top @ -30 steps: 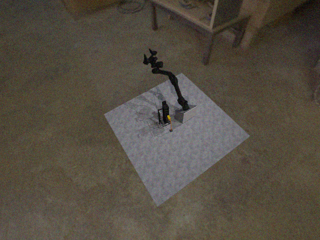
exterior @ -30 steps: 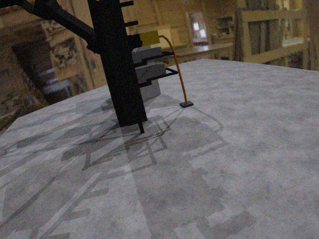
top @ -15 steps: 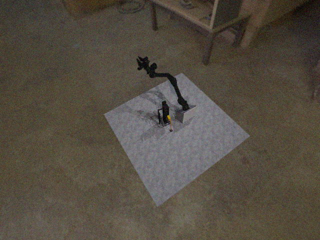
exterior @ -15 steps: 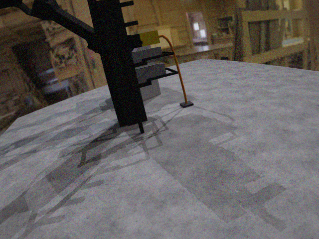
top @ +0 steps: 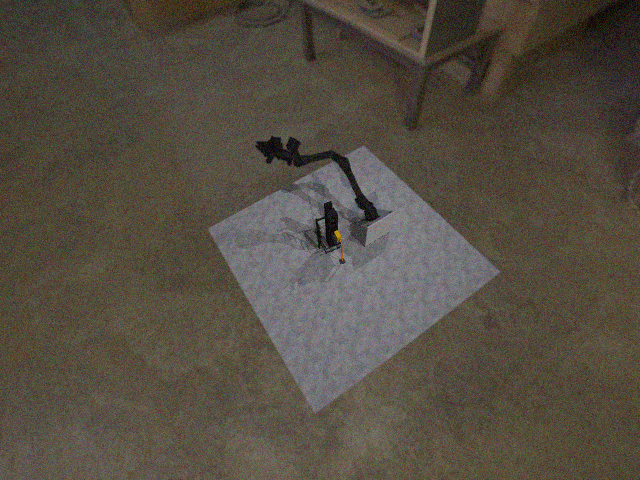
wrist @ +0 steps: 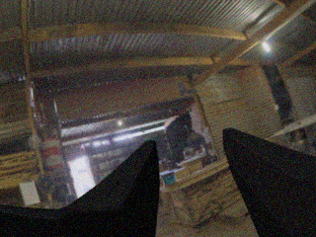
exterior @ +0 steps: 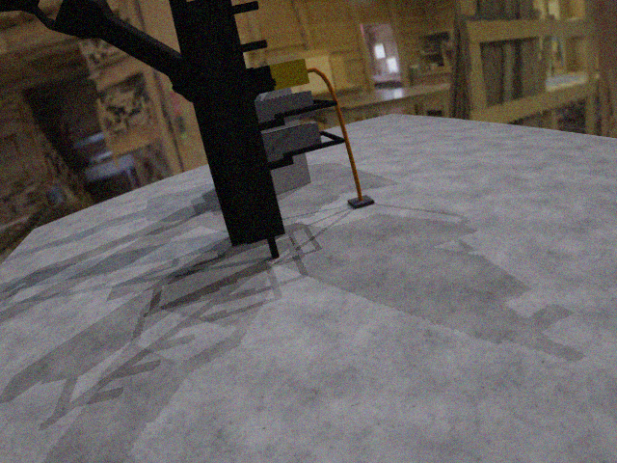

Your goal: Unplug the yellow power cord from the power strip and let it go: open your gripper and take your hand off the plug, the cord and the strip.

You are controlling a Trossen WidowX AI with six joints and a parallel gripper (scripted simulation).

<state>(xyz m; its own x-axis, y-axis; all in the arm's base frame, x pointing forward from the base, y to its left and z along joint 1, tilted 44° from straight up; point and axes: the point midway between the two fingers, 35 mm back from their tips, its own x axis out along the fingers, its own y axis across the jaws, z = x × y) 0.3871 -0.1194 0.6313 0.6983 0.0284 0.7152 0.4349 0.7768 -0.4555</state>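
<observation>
The yellow plug lies 53 cm to the left of my gripper tip, 33 cm below it and 18 cm behind it. Also, from my gripper tip: dark block 61 cm to the left, 54 cm below, 17 cm behind.
</observation>
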